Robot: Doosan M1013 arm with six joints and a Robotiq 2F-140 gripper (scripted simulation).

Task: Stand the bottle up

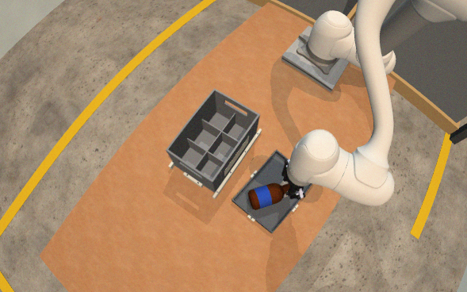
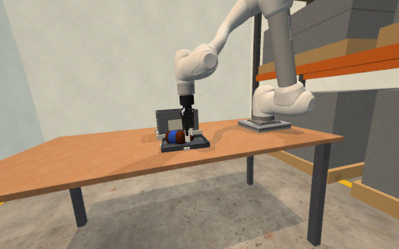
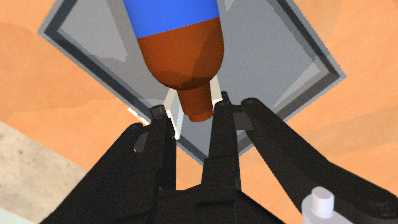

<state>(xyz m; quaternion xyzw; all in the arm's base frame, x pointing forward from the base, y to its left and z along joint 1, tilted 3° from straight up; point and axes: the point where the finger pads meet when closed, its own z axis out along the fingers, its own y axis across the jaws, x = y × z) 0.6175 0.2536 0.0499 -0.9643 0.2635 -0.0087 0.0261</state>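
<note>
Right now my hand is 50 mm short of the bottle, 30 mm to the left of it and 20 mm above it. From my hand the other things lie so: grey crate 290 mm to the right, 50 mm ahead, 20 mm above; grey tray 50 mm below, 30 mm to the right, 30 mm ahead.
</note>
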